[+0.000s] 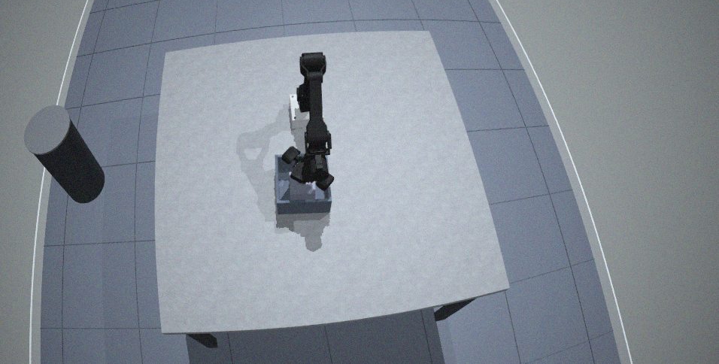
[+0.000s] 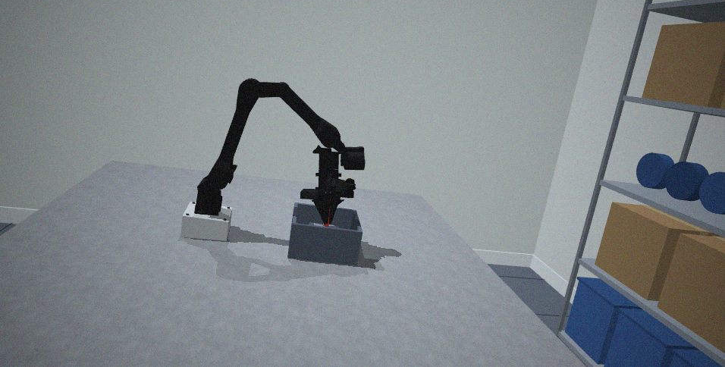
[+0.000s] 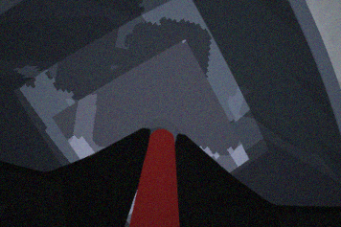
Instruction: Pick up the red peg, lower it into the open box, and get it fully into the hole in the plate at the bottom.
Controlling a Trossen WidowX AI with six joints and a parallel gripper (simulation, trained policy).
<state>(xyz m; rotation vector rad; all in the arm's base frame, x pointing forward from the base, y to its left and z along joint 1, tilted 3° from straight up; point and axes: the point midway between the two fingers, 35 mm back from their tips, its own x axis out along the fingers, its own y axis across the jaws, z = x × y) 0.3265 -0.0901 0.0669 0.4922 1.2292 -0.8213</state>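
My gripper tip is now 10 mm to the right of the red peg and 30 mm below it. Round my gripper tip: grey box (50 mm below); grey plate (30 mm below).
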